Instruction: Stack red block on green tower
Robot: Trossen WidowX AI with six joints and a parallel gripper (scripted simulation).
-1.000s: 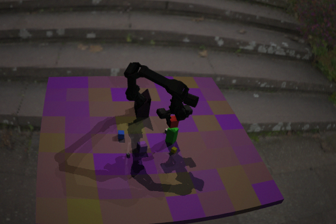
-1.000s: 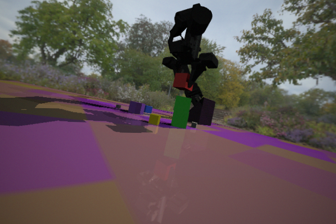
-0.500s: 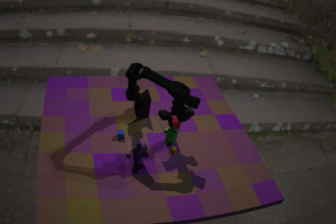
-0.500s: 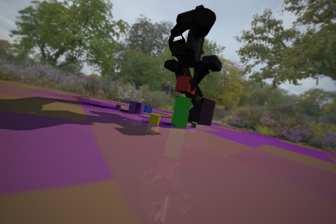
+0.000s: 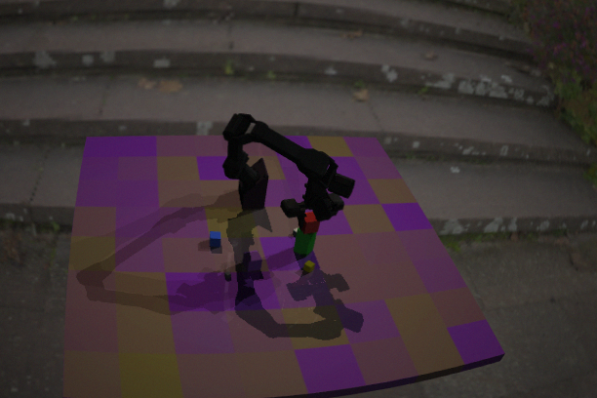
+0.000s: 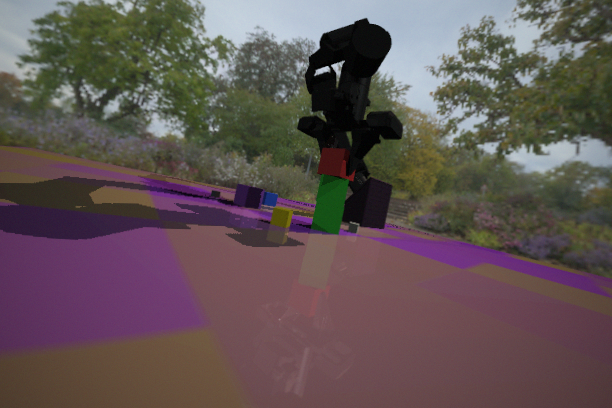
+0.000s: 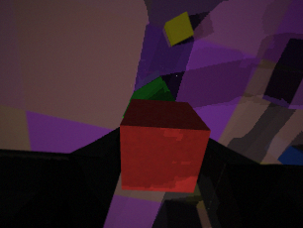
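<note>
My gripper tip is 2 cm below the red block. Round my gripper tip: small yellow block: 9 cm below, 9 cm ahead, 1 cm to the right; blue block: 27 cm to the right, 8 cm below, 7 cm behind; purple block: 18 cm to the right, 8 cm below, 5 cm ahead.
</note>
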